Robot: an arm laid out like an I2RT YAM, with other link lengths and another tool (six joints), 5 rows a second.
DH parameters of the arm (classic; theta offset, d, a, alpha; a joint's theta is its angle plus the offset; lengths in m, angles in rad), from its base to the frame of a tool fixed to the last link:
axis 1: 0 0.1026 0.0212 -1.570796
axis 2: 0 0 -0.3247 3.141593
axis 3: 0.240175 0 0.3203 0
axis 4: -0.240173 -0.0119 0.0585 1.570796
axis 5: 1.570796 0.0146 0 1.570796
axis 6: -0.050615 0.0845 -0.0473 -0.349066
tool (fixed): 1.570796 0.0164 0 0
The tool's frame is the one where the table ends.
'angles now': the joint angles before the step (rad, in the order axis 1, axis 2, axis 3, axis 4, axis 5, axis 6). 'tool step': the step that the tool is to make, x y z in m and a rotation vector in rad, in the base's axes. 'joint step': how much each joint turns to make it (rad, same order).
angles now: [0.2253 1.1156 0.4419 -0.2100 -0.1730 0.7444]
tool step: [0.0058 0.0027 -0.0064 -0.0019 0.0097 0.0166]
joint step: [0.0002 0.0482 0.0069 0.0291 -0.0106 -0.0128]
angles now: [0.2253 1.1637 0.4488 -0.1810 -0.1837 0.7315]
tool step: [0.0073 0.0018 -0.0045 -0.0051 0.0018 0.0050]
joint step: [0.0000 0.0437 0.0109 0.0286 0.0004 -0.0069]
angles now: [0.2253 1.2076 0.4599 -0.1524 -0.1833 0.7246]
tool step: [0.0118 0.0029 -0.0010 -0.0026 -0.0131 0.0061]
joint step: [0.0001 0.0504 0.0241 0.0370 0.0005 -0.0082]
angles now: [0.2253 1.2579 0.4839 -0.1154 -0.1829 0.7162]
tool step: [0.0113 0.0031 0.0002 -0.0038 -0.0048 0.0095]
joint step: [0.0001 0.0465 0.0313 0.0171 -0.0022 -0.0104]
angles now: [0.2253 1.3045 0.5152 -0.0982 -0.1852 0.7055]
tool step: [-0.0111 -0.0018 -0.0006 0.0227 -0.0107 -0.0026]
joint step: [-0.0006 -0.0436 -0.0414 0.0161 -0.0139 0.0144]
